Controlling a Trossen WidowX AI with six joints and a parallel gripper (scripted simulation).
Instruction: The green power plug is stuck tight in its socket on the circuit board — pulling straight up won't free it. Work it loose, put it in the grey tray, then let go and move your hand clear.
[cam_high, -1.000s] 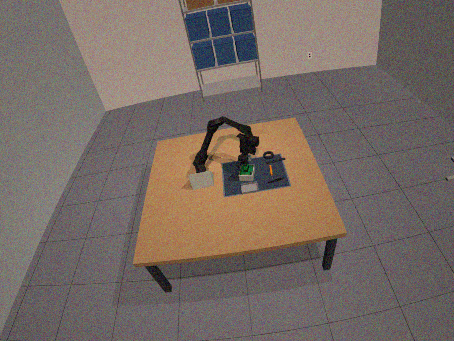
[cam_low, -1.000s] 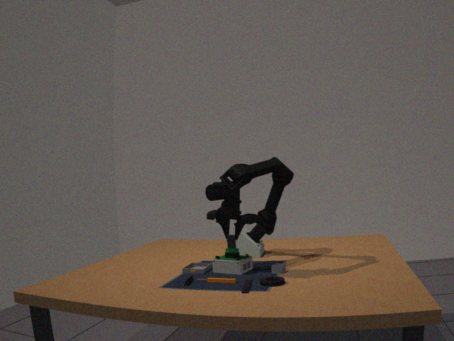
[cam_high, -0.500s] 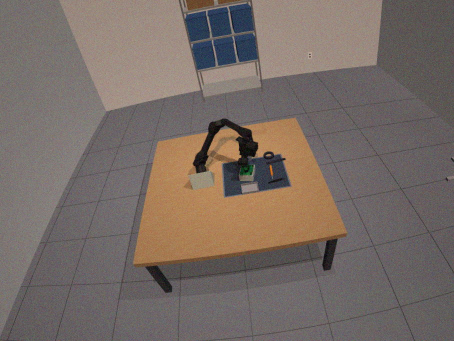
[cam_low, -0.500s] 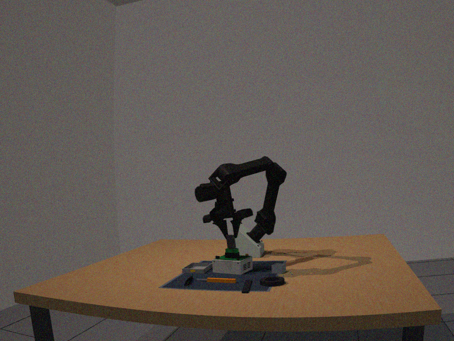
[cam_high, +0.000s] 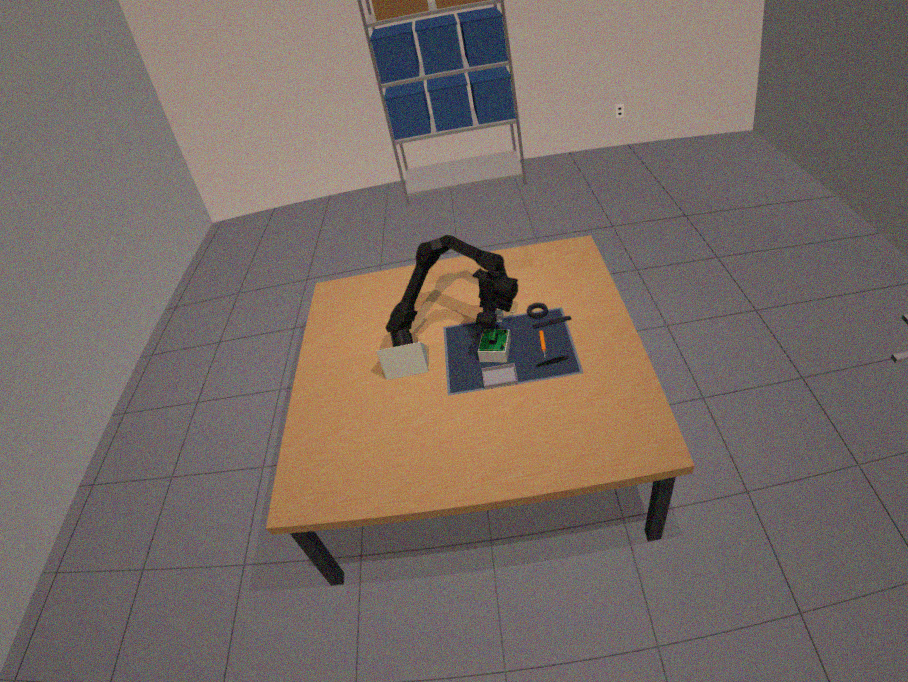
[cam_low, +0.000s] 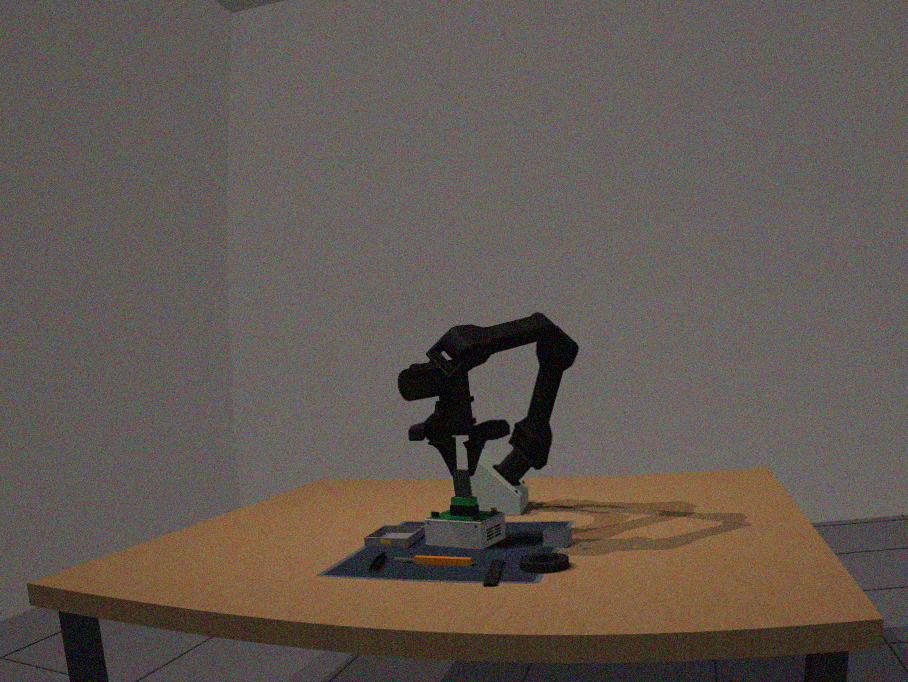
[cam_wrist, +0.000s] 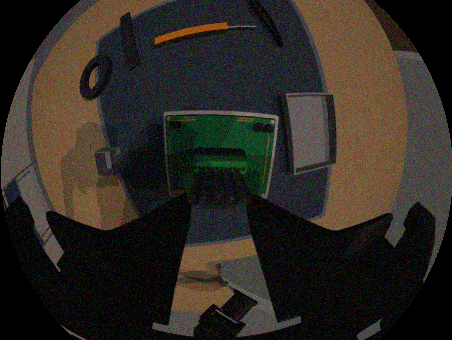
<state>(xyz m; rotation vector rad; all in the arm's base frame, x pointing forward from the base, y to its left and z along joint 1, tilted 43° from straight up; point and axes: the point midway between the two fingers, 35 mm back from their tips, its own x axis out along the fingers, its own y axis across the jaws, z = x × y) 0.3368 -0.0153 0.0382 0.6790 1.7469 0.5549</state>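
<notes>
My gripper tip is now 40 mm above the green power plug. The rest, counted from my gripper tip: dark blue mat (50 mm ahead, 10 mm to the left, 130 mm below); then grey tray (10 mm ahead, 140 mm to the right, 130 mm below); then orange screwdriver (170 mm ahead, 20 mm to the left, 120 mm below).
</notes>
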